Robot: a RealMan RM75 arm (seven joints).
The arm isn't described. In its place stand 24 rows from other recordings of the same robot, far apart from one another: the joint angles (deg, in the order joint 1, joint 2, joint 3, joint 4, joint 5, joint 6, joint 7), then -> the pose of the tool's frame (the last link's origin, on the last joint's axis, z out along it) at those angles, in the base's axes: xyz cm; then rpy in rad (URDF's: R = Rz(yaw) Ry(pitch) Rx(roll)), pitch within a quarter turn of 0, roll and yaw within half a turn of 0.
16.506, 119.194, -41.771, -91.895, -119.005, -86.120, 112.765 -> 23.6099, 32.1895, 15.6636, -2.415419, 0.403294, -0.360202
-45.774, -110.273, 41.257, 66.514, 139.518, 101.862, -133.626 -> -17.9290, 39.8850, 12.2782, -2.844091, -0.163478, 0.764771
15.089, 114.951, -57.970, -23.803, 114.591, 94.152, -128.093 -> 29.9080, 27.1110, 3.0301, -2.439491, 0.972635, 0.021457
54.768, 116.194, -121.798, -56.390, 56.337, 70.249, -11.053 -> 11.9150, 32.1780, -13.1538, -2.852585, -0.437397, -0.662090
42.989, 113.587, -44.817, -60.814, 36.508, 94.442, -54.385 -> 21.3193, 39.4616, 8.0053, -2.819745, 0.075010, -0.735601
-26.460, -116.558, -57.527, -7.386, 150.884, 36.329, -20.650 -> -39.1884, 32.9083, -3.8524, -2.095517, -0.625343, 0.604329
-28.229, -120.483, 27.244, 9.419, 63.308, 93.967, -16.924 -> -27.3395, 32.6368, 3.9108, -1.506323, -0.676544, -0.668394
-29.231, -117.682, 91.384, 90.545, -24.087, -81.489, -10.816 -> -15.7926, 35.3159, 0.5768, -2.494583, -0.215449, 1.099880
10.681, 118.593, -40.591, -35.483, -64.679, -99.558, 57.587 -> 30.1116, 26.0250, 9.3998, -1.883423, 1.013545, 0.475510
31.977, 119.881, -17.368, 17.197, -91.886, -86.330, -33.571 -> 23.3567, 28.3020, -8.5222, -1.912033, 0.235629, 0.610796
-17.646, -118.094, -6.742, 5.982, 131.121, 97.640, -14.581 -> -32.0952, 22.3190, -2.7271, -2.217932, -0.670284, -0.246852
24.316, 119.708, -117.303, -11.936, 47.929, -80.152, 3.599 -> 31.0026, 33.1109, 3.4508, -1.187959, 0.732308, 0.484099
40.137, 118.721, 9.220, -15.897, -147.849, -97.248, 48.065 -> 24.3932, 31.7194, -3.1620, -2.883477, 0.750364, -0.118879
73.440, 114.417, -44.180, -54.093, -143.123, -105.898, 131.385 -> 0.9035, 41.8419, 5.1279, -3.080207, -0.048484, -0.405300
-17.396, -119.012, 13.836, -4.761, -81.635, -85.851, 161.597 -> -32.3740, 23.6211, -5.2282, -2.145766, -0.838998, 0.002522
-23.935, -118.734, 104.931, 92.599, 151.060, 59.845, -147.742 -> -11.7879, 33.8726, -4.4632, -2.549288, 0.061681, 0.240808
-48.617, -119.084, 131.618, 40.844, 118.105, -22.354, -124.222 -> -8.6761, 42.2881, -11.1967, -2.089288, -0.087148, -0.331411
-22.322, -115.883, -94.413, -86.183, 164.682, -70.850, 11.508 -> -23.4559, 36.6517, 4.9054, -2.233025, -0.100445, 0.890550
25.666, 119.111, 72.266, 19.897, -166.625, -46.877, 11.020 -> 29.9690, 36.4759, -4.1501, -1.957271, 0.675154, -0.115167
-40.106, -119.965, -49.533, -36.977, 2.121, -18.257, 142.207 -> -15.4917, 37.2344, -15.0799, -2.579331, -0.470011, 0.270556
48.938, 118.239, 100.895, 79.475, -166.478, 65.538, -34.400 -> 7.0599, 45.1348, 5.0538, -2.207916, -0.118215, -0.273537
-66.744, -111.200, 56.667, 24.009, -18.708, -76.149, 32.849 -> -18.3107, 44.2992, 0.1736, -2.605123, 0.227119, 1.009190
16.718, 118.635, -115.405, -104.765, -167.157, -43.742, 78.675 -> 7.0378, 32.0964, -3.0016, -2.826303, -0.783181, 1.204302
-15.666, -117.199, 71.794, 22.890, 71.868, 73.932, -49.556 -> -31.9654, 26.7339, -4.7145, -2.693936, -0.629861, 0.288871
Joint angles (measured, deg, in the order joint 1, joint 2, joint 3, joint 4, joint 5, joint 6, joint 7), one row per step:
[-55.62 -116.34 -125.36 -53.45 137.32 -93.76 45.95]
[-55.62 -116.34 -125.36 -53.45 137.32 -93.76 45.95]
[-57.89 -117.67 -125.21 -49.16 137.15 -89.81 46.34]
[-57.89 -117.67 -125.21 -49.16 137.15 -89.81 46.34]
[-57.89 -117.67 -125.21 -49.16 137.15 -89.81 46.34]
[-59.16 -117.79 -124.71 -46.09 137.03 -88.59 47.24]
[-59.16 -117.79 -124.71 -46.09 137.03 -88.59 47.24]
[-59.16 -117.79 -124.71 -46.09 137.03 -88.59 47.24]
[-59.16 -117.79 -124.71 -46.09 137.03 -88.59 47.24]
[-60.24 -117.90 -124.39 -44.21 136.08 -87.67 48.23]
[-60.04 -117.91 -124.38 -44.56 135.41 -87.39 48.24]
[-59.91 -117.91 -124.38 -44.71 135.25 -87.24 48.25]
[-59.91 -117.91 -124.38 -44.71 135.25 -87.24 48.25]
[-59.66 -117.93 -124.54 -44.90 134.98 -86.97 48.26]
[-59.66 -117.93 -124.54 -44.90 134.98 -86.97 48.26]
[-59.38 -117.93 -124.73 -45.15 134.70 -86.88 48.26]
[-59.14 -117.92 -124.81 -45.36 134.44 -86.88 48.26]
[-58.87 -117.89 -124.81 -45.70 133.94 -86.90 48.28]
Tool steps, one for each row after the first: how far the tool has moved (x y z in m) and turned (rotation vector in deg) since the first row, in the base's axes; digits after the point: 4 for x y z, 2 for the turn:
[0.0000 0.0000 0.0000 0.00 0.00 0.00]
[0.0089 0.0042 -0.0202 -0.26 -1.20 0.08]
[0.0089 0.0042 -0.0202 -0.26 -1.20 0.08]
[0.0089 0.0042 -0.0202 -0.26 -1.20 0.08]
[0.0102 0.0042 -0.0300 -1.56 -0.97 -0.16]
[0.0102 0.0042 -0.0300 -1.56 -0.97 -0.16]
[0.0102 0.0042 -0.0300 -1.56 -0.97 -0.16]
[0.0102 0.0042 -0.0300 -1.56 -0.97 -0.16]
[0.0154 0.0046 -0.0363 -2.31 -1.65 -1.09]
[0.0168 0.0052 -0.0355 -1.87 -2.35 -1.21]
[0.0167 0.0056 -0.0351 -1.63 -2.53 -1.21]
[0.0167 0.0056 -0.0351 -1.63 -2.53 -1.21]
[0.0162 0.0061 -0.0344 -1.19 -2.96 -1.06]
[0.0162 0.0061 -0.0344 -1.19 -2.96 -1.06]
[0.0157 0.0064 -0.0333 -0.87 -3.40 -0.90]
[0.0152 0.0064 -0.0326 -0.69 -3.73 -0.79]
[0.0154 0.0064 -0.0315 -0.49 -4.21 -0.81]

